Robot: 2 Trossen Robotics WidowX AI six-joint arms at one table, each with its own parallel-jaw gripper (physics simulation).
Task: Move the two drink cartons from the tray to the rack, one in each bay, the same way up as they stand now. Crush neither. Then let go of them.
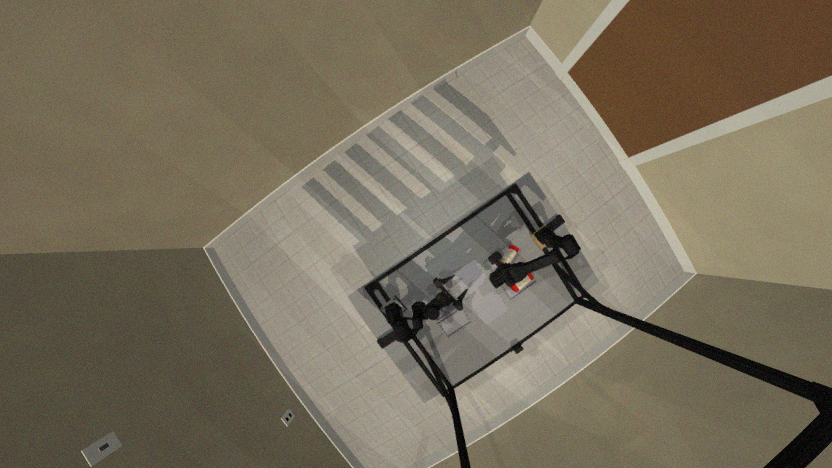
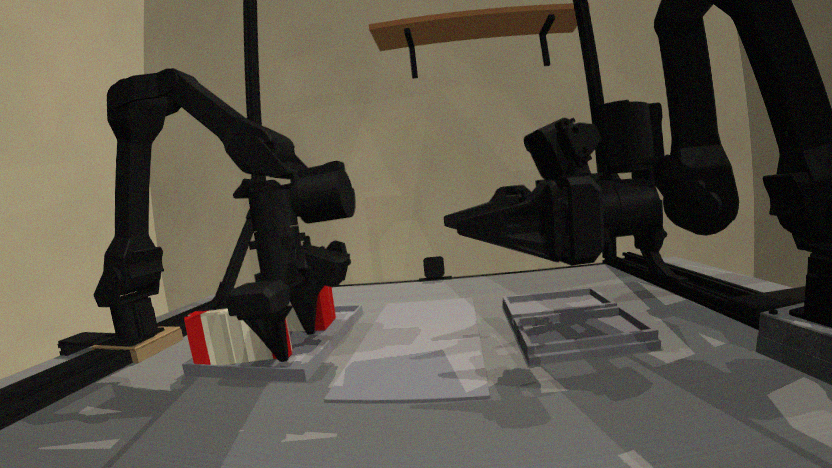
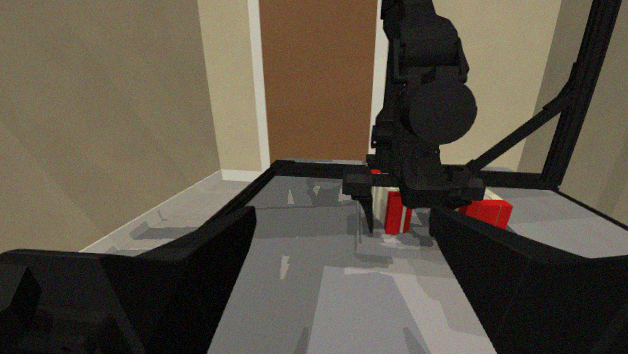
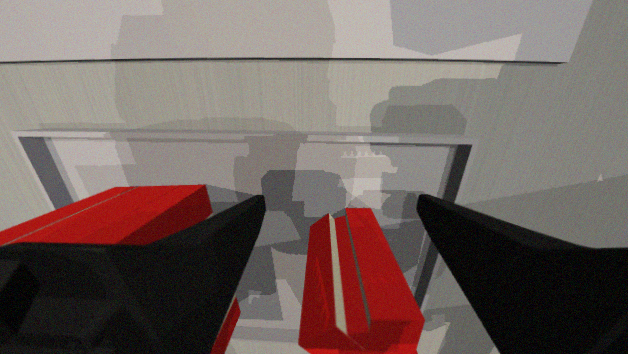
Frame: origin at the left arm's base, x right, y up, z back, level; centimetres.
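Where they show: left gripper, between the fingertips: (image 1: 461, 282) (image 2: 449, 224) (image 3: 342, 214); right gripper, between the fingertips: (image 1: 498, 267) (image 2: 298, 346) (image 3: 400, 233) (image 4: 340, 201); left arm's base, origin of its link: (image 1: 393, 309); right arm's base, origin of its link: (image 1: 543, 236) (image 2: 137, 336) (image 3: 384, 168).
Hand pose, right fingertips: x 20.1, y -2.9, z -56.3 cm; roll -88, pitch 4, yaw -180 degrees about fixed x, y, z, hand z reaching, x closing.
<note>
Things, the pixels of their centre, and the offset from my right fingertips. "pt": a spot on its surface instead.
- red-and-cream carton, middle of its body: (image 4: 375, 329) (image 2: 239, 335) (image 3: 382, 198) (image 1: 508, 256) dx -1.5, dy +2.5, dz -7.4 cm
- second carton, middle of its body: (image 4: 147, 300) (image 2: 293, 305) (image 3: 464, 207) (image 1: 519, 279) dx +11.9, dy +2.5, dz -4.4 cm
- grey rack, middle of its body: (image 2: 567, 317) (image 1: 448, 314) dx +1.9, dy -0.5, dz +36.5 cm
- small black box, a spot on its surface: (image 2: 433, 266) (image 1: 516, 346) pt dx +39.7, dy +1.9, dz +20.1 cm
A red-and-cream carton (image 1: 510, 254) (image 2: 232, 337) (image 3: 395, 215) (image 4: 385, 280) stands in the grey tray (image 2: 247, 370) (image 4: 150, 135). A second carton (image 1: 523, 281) (image 2: 325, 308) (image 3: 485, 214) (image 4: 170, 215) is beside it in the tray. My right gripper (image 2: 298, 344) (image 4: 340, 201) is open and low over the tray; its fingers are spread to either side of the first carton, with gaps. The grey rack (image 1: 459, 329) (image 2: 593, 351) has two bays, and no carton shows in them. My left gripper (image 1: 459, 285) (image 2: 446, 221) (image 3: 342, 214) is open, raised and level, pointing across the table.
A pale flat panel (image 1: 491, 308) (image 2: 407, 381) lies between the tray and the rack. A black frame (image 1: 442, 235) borders the table, with a small black box (image 1: 517, 347) (image 2: 433, 266) at one edge. The right arm stands behind the tray; part of the second carton is hidden by its gripper.
</note>
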